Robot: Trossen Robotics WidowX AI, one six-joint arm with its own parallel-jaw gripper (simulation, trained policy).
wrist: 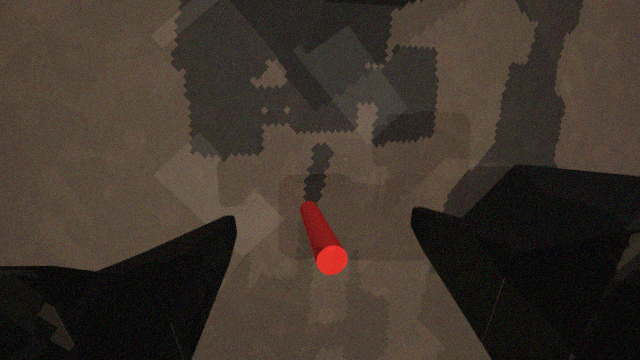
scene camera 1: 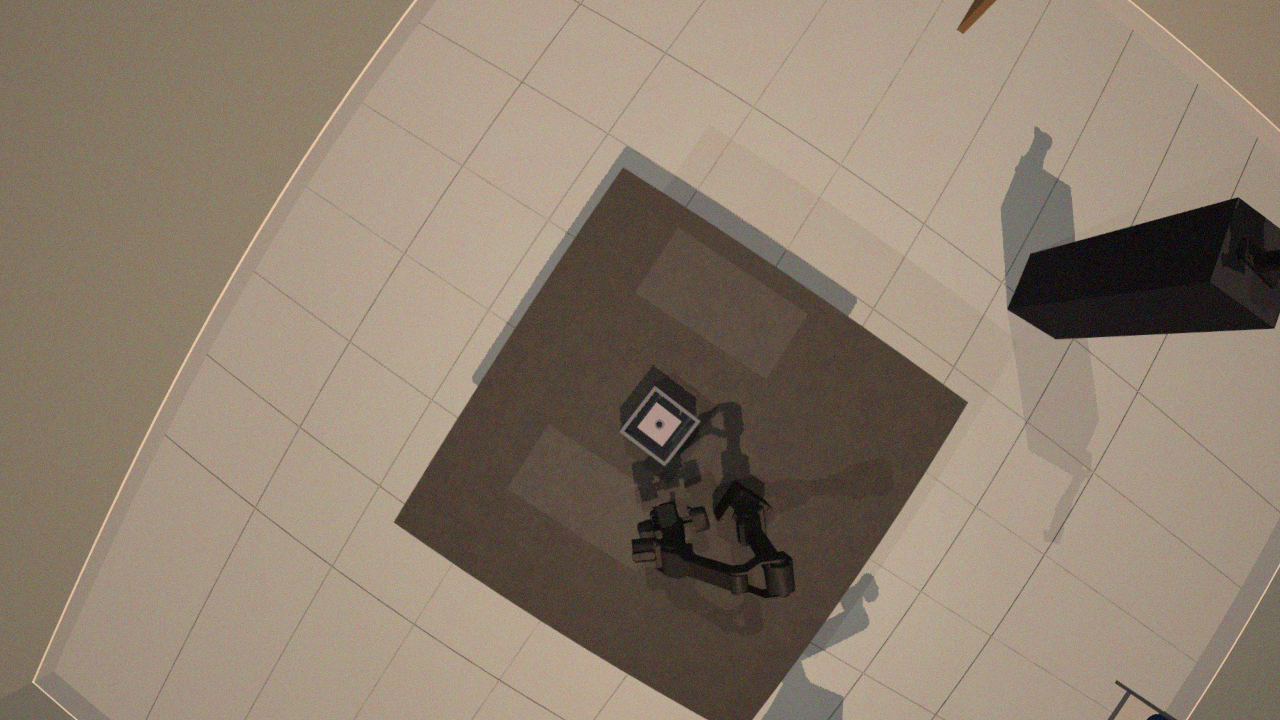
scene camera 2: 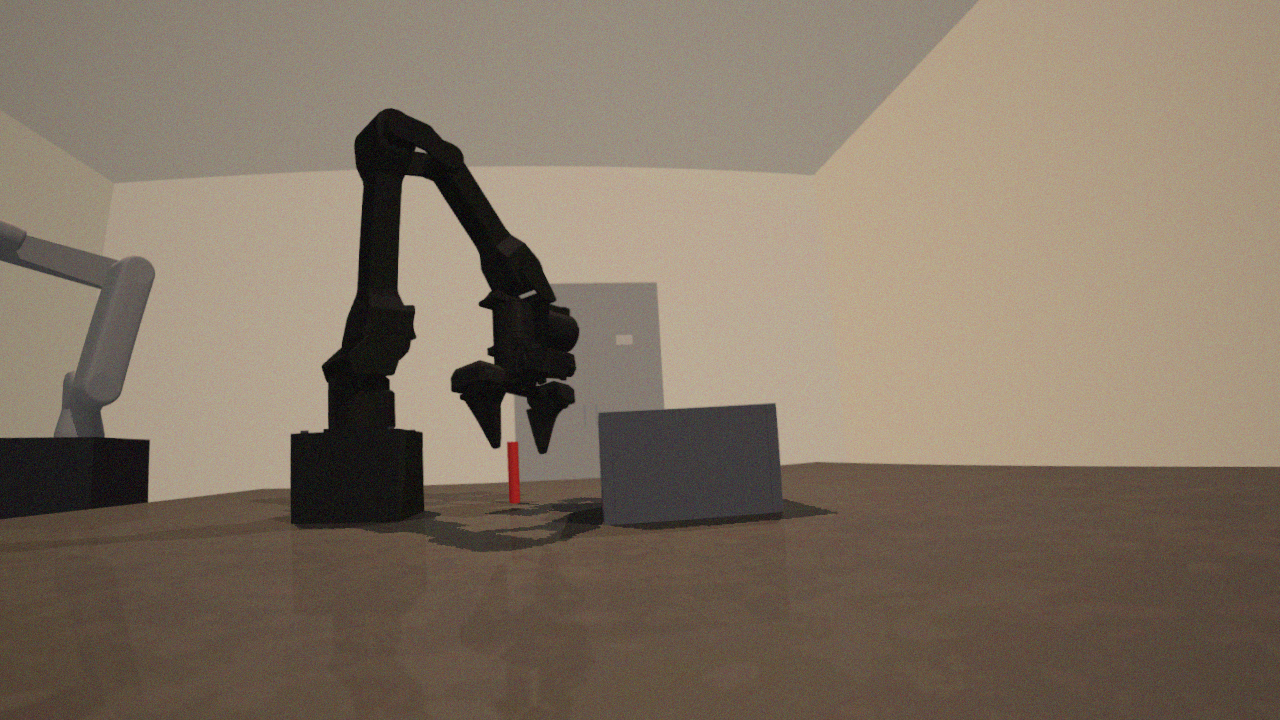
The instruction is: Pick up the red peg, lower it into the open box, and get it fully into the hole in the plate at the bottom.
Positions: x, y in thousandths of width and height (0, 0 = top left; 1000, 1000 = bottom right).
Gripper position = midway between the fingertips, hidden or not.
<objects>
my gripper: wrist 509, 612; scene camera 1 526, 710; scene camera 2 407, 627
pale plate: scene camera 1 516, 603; not seen in the wrist view (out of frame); not seen in scene camera 2 (hidden by a grey box)
</objects>
